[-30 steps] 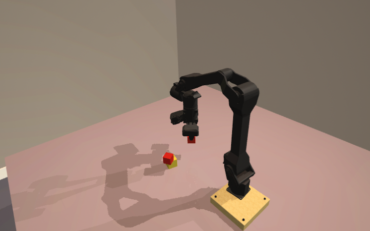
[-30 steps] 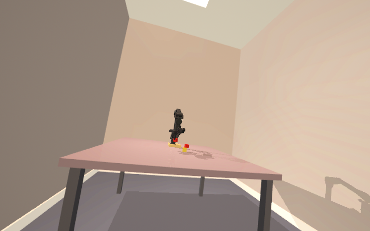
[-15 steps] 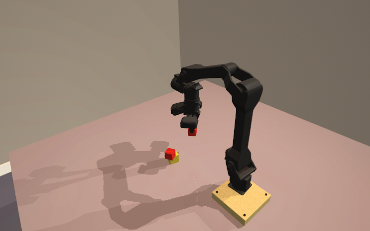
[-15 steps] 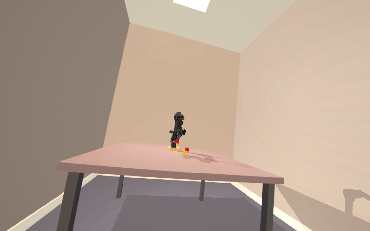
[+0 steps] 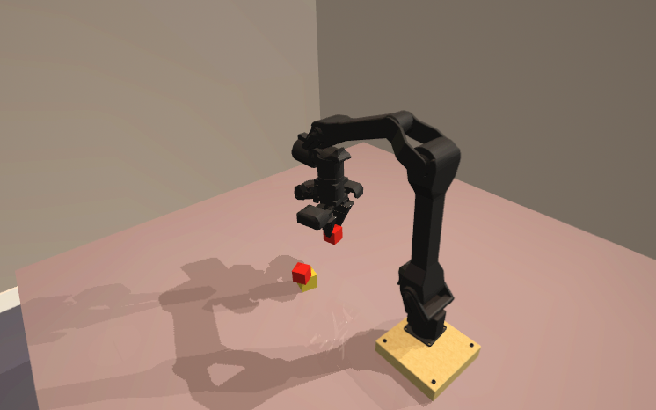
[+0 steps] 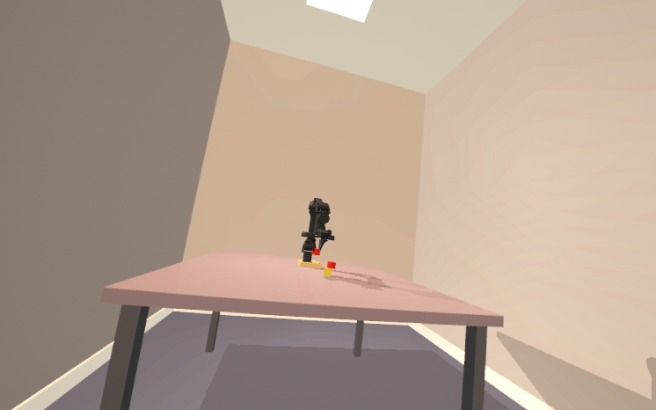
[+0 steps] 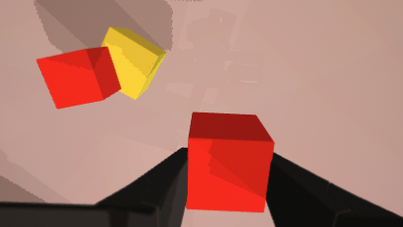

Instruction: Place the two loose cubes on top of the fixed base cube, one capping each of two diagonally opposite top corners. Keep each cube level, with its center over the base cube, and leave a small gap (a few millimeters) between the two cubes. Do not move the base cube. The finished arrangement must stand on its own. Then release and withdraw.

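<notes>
The yellow base cube is 100 mm below my gripper tip, 80 mm to the left of it and 20 mm ahead of it.
</notes>
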